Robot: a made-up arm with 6 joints.
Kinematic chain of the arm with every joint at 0, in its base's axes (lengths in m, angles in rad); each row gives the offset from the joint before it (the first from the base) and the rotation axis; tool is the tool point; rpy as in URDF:
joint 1: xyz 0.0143 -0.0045 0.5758 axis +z
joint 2: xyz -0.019 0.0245 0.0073 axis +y
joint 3: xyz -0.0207 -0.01 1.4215 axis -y
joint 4: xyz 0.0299 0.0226 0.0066 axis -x
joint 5: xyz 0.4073 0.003 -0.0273 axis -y
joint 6: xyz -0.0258 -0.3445 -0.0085 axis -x
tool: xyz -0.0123 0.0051 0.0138 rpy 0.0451 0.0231 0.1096
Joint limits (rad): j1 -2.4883..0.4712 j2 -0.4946..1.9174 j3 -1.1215..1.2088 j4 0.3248..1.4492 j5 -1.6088..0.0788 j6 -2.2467..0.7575
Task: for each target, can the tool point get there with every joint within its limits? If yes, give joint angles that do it. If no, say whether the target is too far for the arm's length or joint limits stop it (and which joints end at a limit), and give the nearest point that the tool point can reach.
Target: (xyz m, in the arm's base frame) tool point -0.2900 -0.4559 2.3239
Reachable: yes | joints -1.6248 0.1474 0.6224 0.4342 -0.9346 -1.0749
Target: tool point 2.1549 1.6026 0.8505
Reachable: no: too far | nearest point 1.7582 0.8898 0.7823 | short by 0.819 m
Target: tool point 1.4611 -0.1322 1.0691
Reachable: yes | joints 0.1016 0.9725 -0.2764 0.4889 -0.4050 -0.8077
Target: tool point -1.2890 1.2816 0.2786
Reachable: no: joint limits stop it (at a limit: joint 1, joint 2, joint 3, joint 4, joint 5, joint 6) | nearest point -0.9187 -0.3237 0.0002 | short by 1.671 m
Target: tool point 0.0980 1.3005 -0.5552
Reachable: no: joint limits stop it (at a limit: joint 1, joint 2, joint 4, joint 5) | nearest point 0.8400 0.4224 -0.2860 | short by 1.181 m
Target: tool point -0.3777 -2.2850 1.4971
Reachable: no: too far | nearest point -0.2962 -1.8109 1.3086 | short by 0.517 m
